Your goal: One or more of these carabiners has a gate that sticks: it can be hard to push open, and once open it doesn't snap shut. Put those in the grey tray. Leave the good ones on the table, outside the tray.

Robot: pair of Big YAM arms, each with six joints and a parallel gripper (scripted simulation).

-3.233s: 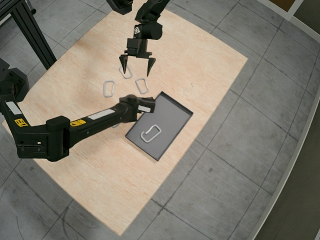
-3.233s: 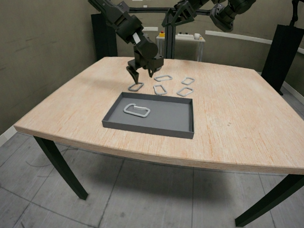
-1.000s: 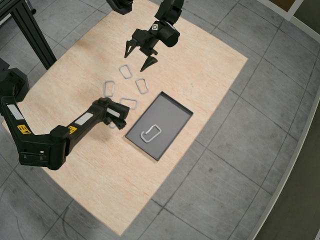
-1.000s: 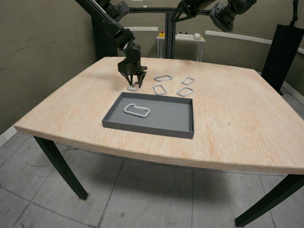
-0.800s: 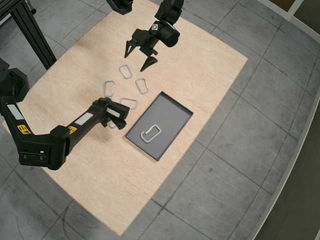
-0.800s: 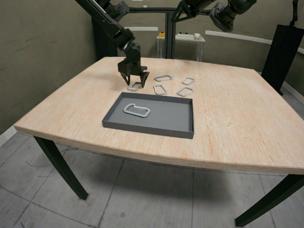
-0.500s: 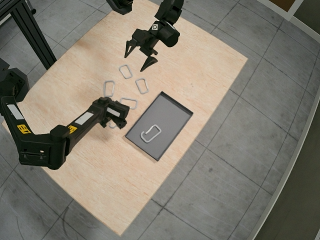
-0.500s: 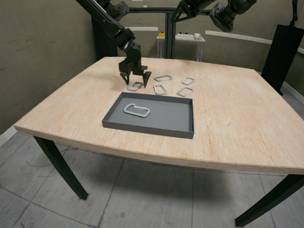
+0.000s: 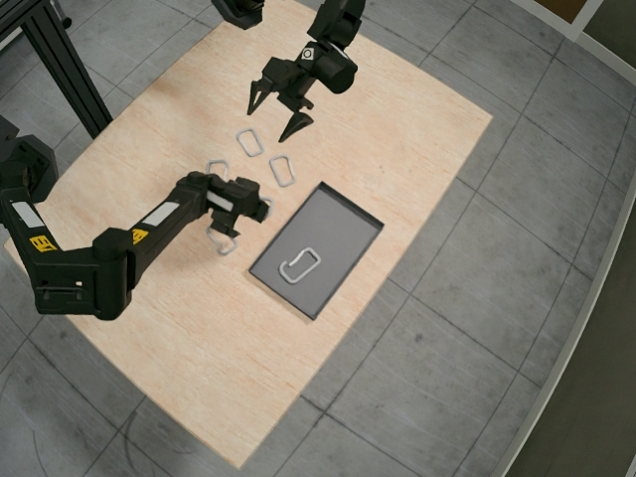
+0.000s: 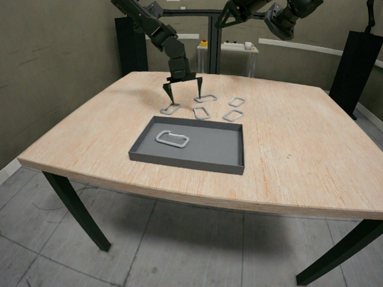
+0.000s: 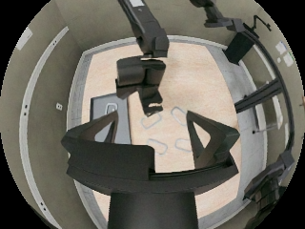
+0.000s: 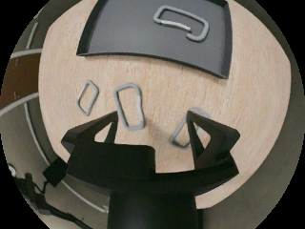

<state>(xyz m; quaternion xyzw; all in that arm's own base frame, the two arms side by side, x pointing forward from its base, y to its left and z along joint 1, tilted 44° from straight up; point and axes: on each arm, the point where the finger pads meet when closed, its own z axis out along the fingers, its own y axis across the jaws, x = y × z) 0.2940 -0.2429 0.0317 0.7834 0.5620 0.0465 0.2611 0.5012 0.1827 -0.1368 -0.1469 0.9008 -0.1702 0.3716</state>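
Now: right hand 17 cm short of the grey tray, 7 cm to the right of it and 5 cm above it.
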